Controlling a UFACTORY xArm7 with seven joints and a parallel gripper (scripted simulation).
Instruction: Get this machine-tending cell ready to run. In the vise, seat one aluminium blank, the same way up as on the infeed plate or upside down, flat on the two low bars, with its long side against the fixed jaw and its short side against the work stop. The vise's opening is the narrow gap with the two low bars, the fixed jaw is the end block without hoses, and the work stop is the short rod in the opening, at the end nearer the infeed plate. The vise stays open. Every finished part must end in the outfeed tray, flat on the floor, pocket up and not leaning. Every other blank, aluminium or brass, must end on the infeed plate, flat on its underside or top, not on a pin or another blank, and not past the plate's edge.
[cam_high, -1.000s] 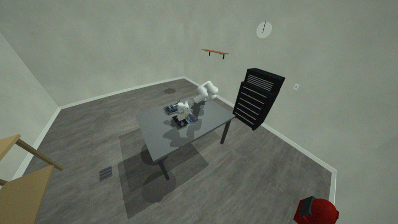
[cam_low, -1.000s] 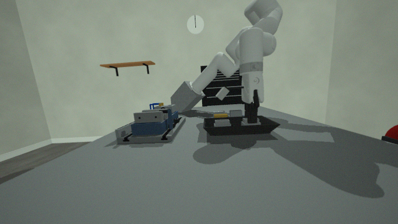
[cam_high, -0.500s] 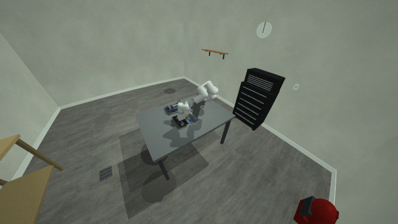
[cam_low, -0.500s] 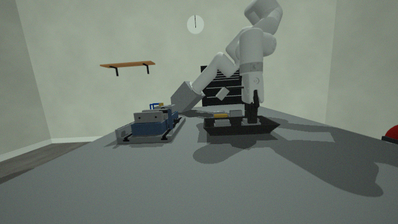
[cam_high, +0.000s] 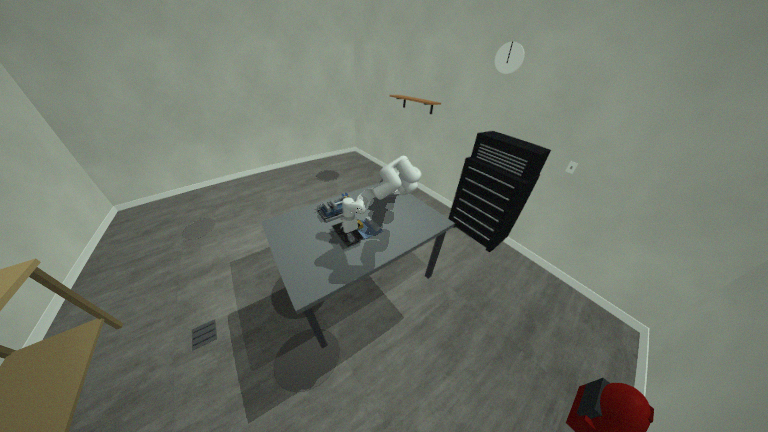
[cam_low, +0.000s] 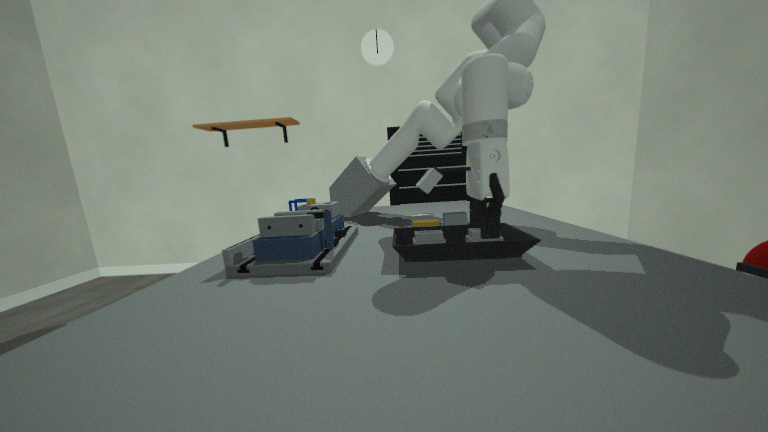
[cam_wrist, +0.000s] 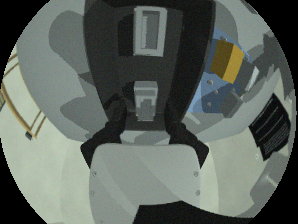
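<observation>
Right now my hand is 220 mm past the grey aluminium blank, 30 mm above it and 10 mm to the left of it. From my hand the other things lie so: vise: 370 mm to the right, 70 mm behind, 20 mm below; then brass blank: 120 mm behind, 100 mm to the right, 30 mm below.
</observation>
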